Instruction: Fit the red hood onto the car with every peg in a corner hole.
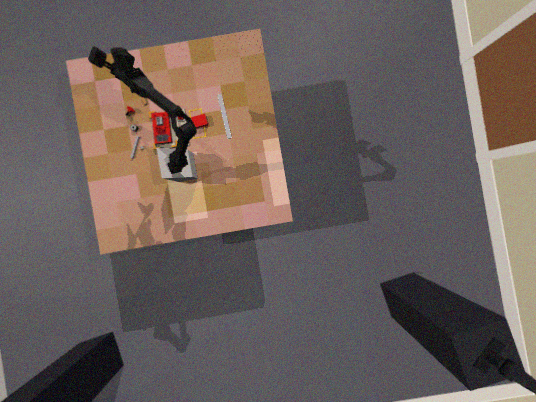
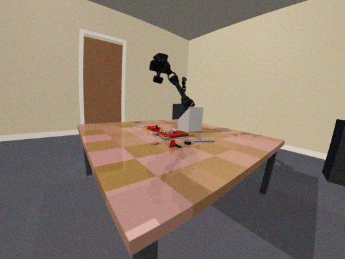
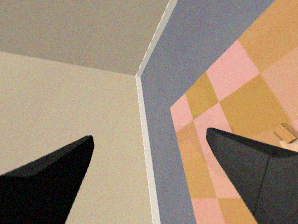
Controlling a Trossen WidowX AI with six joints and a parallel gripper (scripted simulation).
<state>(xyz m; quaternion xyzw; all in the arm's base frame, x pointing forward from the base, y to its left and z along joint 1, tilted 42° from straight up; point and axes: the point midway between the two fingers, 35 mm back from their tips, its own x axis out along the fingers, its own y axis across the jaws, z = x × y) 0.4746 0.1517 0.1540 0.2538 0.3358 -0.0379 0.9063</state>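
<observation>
My gripper tip is now 410 mm above the red hood, 230 mm to the left of it and 190 mm past it. Round my gripper tip: grey rod 420 mm below, 240 mm to the left, 210 mm behind; black ring 410 mm below, 200 mm to the left, 90 mm behind; long grey bar 420 mm below, 390 mm to the right, 210 mm behind.
</observation>
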